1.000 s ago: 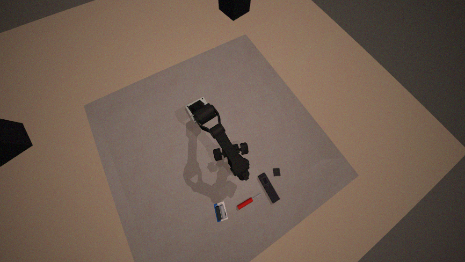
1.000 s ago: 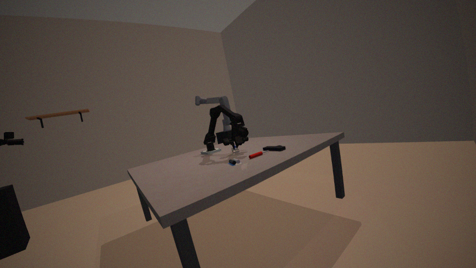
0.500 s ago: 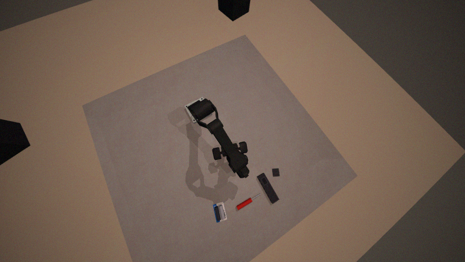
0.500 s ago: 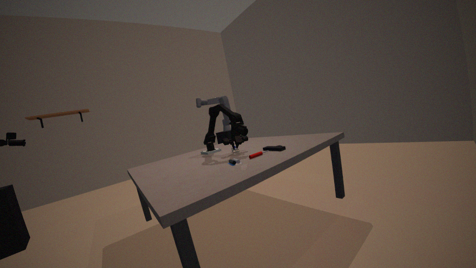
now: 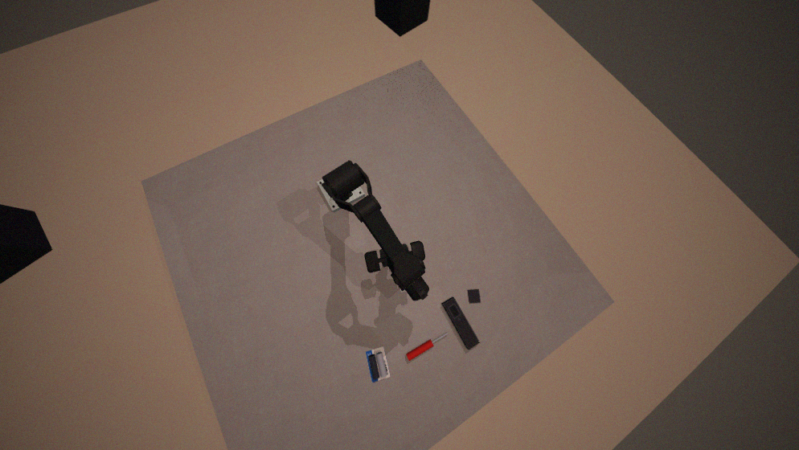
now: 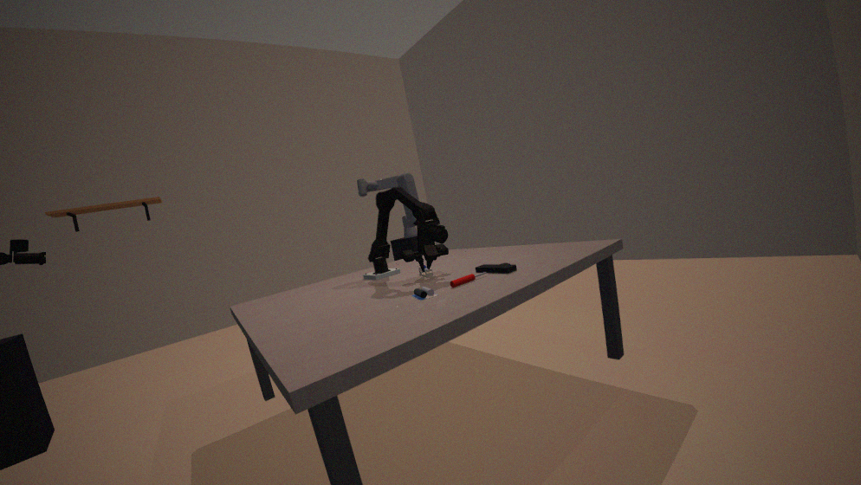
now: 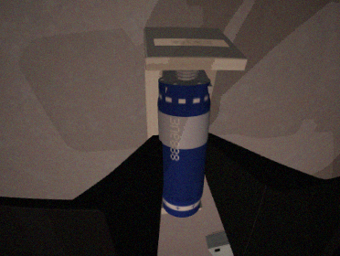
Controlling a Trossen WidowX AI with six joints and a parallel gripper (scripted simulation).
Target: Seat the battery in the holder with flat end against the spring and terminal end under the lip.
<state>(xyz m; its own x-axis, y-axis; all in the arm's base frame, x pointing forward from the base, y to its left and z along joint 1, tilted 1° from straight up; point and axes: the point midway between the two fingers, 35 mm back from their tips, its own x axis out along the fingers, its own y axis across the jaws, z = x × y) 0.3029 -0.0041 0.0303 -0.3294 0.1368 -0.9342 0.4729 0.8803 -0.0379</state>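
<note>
My gripper tip is 1 cm below the battery. Round my gripper tip: black square (31 cm ahead, 11 cm to the left, 2 cm below); black bar-shaped device (33 cm ahead, 1 cm to the left); red-handled screwdriver (31 cm ahead, 11 cm to the right, 1 cm below).
</note>
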